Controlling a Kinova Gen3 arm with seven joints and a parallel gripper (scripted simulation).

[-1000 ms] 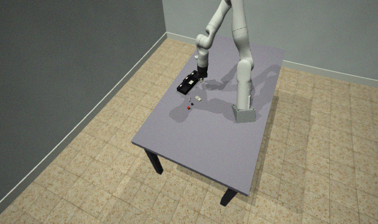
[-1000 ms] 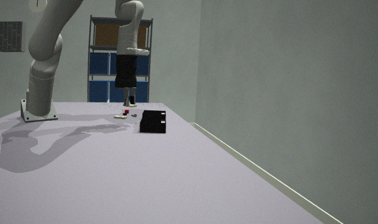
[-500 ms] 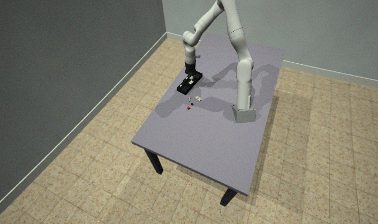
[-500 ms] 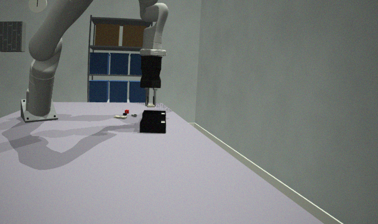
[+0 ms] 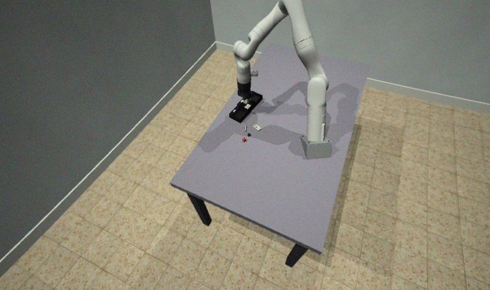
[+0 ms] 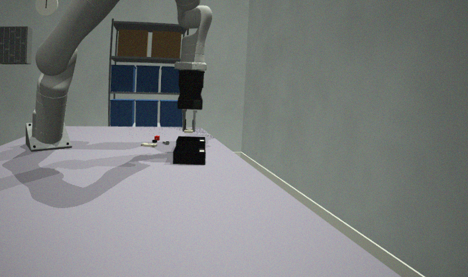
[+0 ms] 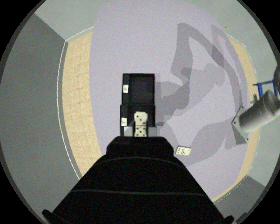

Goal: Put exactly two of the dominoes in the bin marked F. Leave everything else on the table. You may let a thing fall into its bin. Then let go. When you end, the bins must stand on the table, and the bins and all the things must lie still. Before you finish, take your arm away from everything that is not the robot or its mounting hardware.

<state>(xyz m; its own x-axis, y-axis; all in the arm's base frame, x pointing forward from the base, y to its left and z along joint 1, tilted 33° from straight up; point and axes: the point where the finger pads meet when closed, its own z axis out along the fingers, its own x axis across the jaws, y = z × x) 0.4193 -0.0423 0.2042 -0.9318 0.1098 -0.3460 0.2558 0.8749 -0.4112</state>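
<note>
Now: the pale domino 10 mm to the right of my hand and 70 mm below it. The rest, counted from my hand: black piece 80 mm behind, 200 mm to the left, 80 mm below; then grey bolt 40 mm behind, 160 mm to the left, 80 mm below; then red piece 70 mm behind, 240 mm to the left, 80 mm below.
</note>
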